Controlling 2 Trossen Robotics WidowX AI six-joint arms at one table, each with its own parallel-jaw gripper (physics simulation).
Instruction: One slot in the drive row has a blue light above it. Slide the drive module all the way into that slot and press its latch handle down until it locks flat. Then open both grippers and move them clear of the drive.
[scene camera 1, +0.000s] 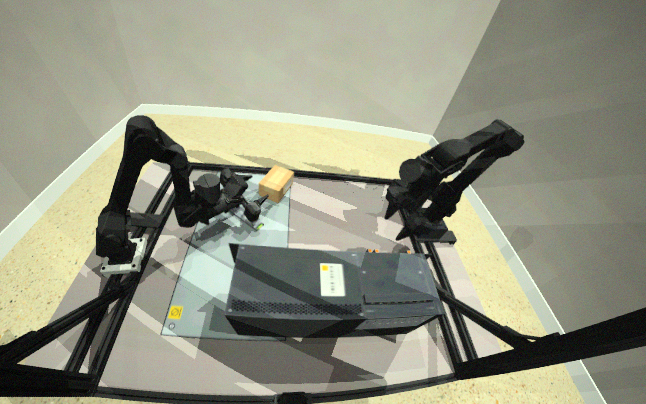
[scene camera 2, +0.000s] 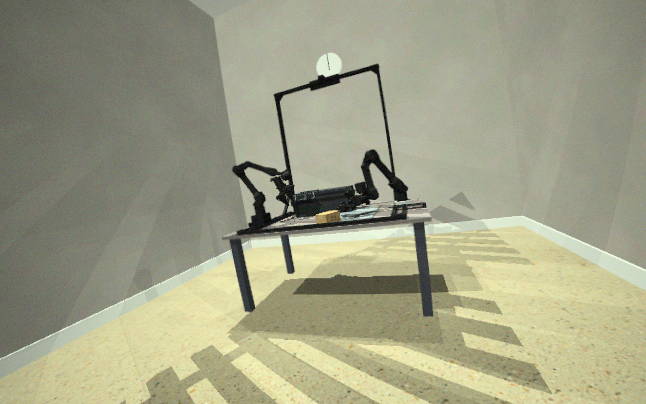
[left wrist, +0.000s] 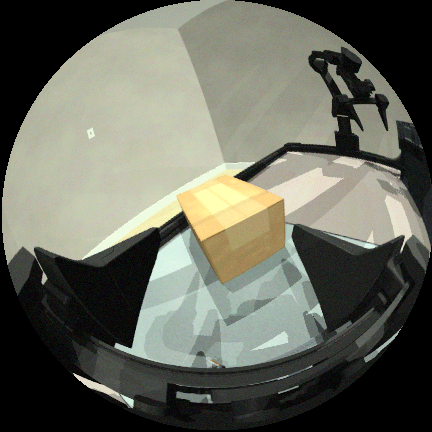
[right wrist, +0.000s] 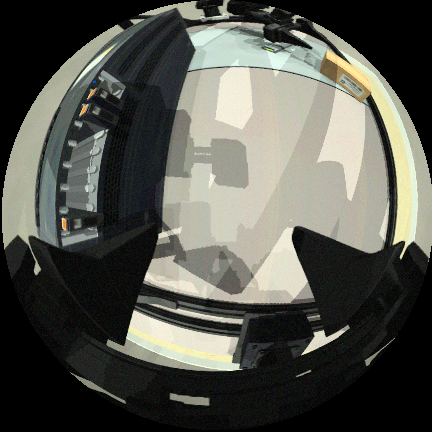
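Seen in the pictures: left gripper, fingertip midpoint: (scene camera 1: 260, 185) (scene camera 2: 338, 208) (left wrist: 228, 232); right gripper, fingertip midpoint: (scene camera 1: 390, 229) (scene camera 2: 291, 203) (left wrist: 375, 130) (right wrist: 227, 231); left arm's base, origin of the base link: (scene camera 1: 123, 253) (scene camera 2: 402, 200); right arm's base, origin of the base link: (scene camera 1: 431, 218) (scene camera 2: 260, 214) (left wrist: 345, 132) (right wrist: 274, 357).
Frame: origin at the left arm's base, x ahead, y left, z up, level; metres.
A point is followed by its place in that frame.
The drive module (scene camera 1: 260, 226) {x 0.390, y 0.079, z -0.032 m} (right wrist: 270, 48) {x 0.387, y 0.082, z -0.030 m} lies on the pale blue mat (scene camera 1: 200, 305) {x 0.215, y -0.152, z -0.036 m} (right wrist: 210, 55) {x 0.398, y -0.059, z -0.037 m}; its yellow-green end shows beside the left arm, which hides much of the rest. The dark drive chassis (scene camera 1: 295, 280) {x 0.442, y -0.190, z 0.137 m} (scene camera 2: 320, 205) {x 0.557, y -0.140, z 0.031 m} (right wrist: 145, 125) {x 0.622, y -0.154, z 0.031 m} has a row of bays in its front. A small blue light (right wrist: 94, 81) {x 0.609, y -0.151, z 0.133 m} shows at the far end of that row in the right wrist view. My left gripper (scene camera 1: 258, 188) {x 0.399, y 0.200, z 0.032 m} (left wrist: 228, 232) {x 0.399, y 0.200, z 0.032 m} is open and empty, low over the mat near the module and pointing at the cardboard box. My right gripper (scene camera 1: 392, 228) {x 0.750, y -0.065, z 0.082 m} (right wrist: 227, 231) {x 0.750, y -0.065, z 0.082 m} is open and empty, off the chassis's front right corner.
A cardboard box (scene camera 1: 276, 184) {x 0.457, y 0.212, z 0.023 m} (scene camera 2: 328, 216) {x 0.453, y 0.305, z 0.009 m} (left wrist: 235, 225) {x 0.419, y 0.207, z 0.021 m} (right wrist: 346, 77) {x 0.494, y 0.224, z 0.004 m} stands at the mat's back corner, close ahead of the left fingers. Orange-marked drives (right wrist: 92, 94) {x 0.632, y -0.145, z 0.131 m} sit in some bays. A black frame edges the table, and an overhead frame (scene camera 2: 281, 125) {x 0.829, y -0.457, z 0.727 m} rises behind the chassis in scene camera 2.
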